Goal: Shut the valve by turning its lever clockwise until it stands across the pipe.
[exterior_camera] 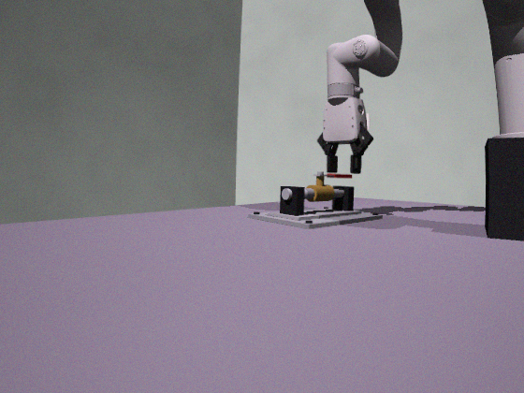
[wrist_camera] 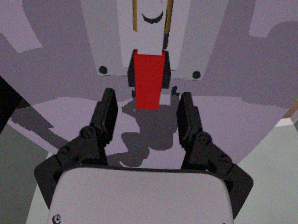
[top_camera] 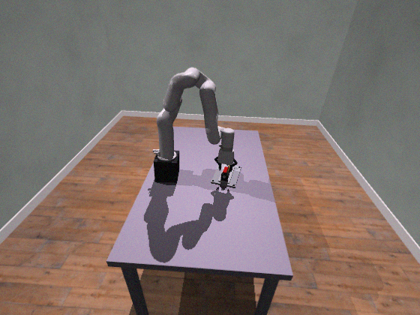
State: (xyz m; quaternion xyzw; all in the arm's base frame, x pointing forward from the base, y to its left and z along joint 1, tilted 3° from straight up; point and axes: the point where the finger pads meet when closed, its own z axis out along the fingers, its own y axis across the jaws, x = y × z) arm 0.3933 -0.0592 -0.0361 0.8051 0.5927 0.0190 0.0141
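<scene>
Now: the red lever 1 cm ahead of my hand, 4 cm to the left of it and 2 cm below it.
</scene>
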